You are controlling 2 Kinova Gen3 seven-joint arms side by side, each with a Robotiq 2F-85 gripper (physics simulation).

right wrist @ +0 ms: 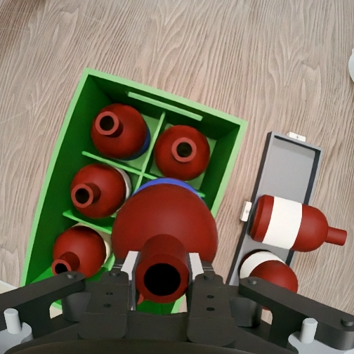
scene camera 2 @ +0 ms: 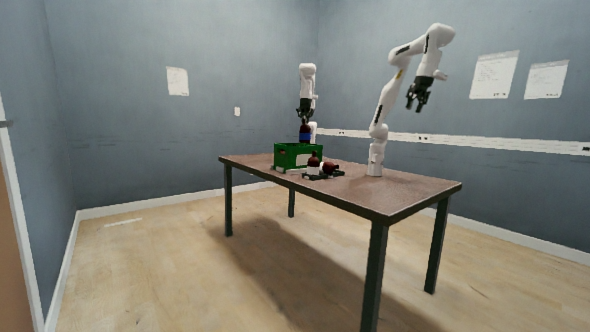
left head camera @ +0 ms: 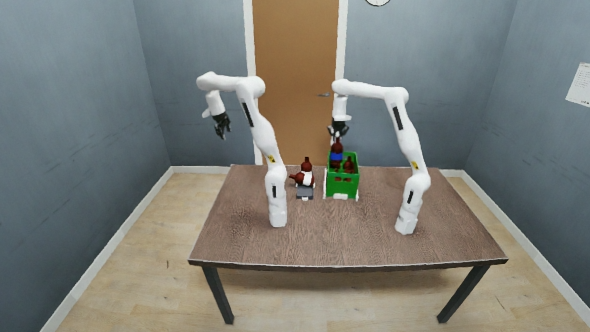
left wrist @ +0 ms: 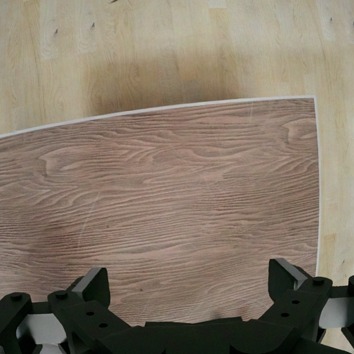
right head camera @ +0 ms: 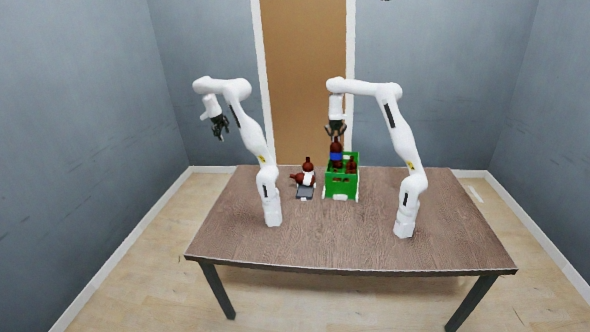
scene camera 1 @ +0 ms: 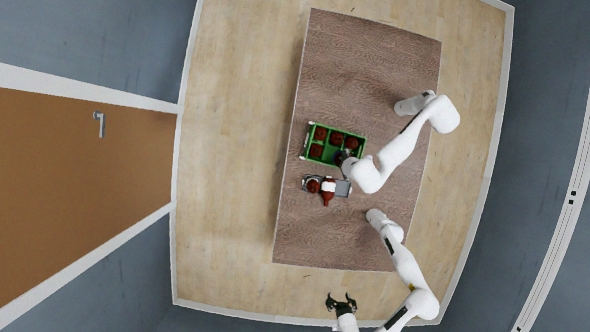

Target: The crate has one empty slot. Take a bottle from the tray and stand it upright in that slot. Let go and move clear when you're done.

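Places are measured from the left arm's base along level axes (x right, y down, z ahead), in centimetres.
Pixels of known places: left gripper, fingertip midpoint: (scene camera 2: 412,111) (left head camera: 226,135) (right head camera: 225,136) (scene camera 1: 337,293); right gripper, fingertip midpoint: (scene camera 2: 304,124) (left head camera: 337,142) (right head camera: 335,141); left arm's base, origin of the base link: (scene camera 2: 374,174) (left head camera: 278,220) (right head camera: 273,220) (scene camera 1: 373,215); right arm's base, origin of the base link: (left head camera: 403,227) (right head camera: 402,231) (scene camera 1: 401,108).
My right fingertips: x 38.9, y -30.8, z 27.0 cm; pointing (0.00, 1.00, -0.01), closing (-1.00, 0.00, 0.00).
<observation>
Ahead of a thing's pixels: the offset from my right fingertips to its top centre. "spot": to the spot under its first point.
The green crate @(dx +4.8, dy +13.3, dz -0.8 cm) (left head camera: 343,188) (right head camera: 341,189) (scene camera 1: 308,141) (scene camera 2: 284,157) (right wrist: 165,96) stands on the table with brown bottles in it. My right gripper (left head camera: 337,137) (right head camera: 335,136) (scene camera 2: 304,119) (right wrist: 163,267) is shut on the neck of a blue-labelled bottle @(dx +0.0, dy -3.6, dz -1.0 cm) (left head camera: 337,150) (right head camera: 336,150) (scene camera 2: 305,131) (right wrist: 165,220). It holds the bottle upright over the crate, its base near rim height. In scene camera 1 the empty slot @(spot: dx +2.0, dy +30.0, dz -0.6 cm) (scene camera 1: 330,151) shows beside the held bottle; in the right wrist view the bottle hides it. My left gripper (left head camera: 223,134) (right head camera: 220,134) (scene camera 1: 341,296) (scene camera 2: 416,107) (left wrist: 188,282) is open and empty, away from the crate.
The grey tray @(dx -18.0, dy +28.3, dz +2.1 cm) (left head camera: 305,193) (scene camera 1: 343,189) (right wrist: 287,165) lies beside the crate. On it, one white-labelled bottle @(dx -20.6, dy +21.2, dz +2.7 cm) (scene camera 1: 328,187) (right wrist: 282,223) lies on its side across the tray, and another white-labelled bottle @(dx -15.6, dy +14.8, dz +10.8 cm) (scene camera 1: 313,186) (scene camera 2: 313,166) (right wrist: 272,275) stands upright.
</observation>
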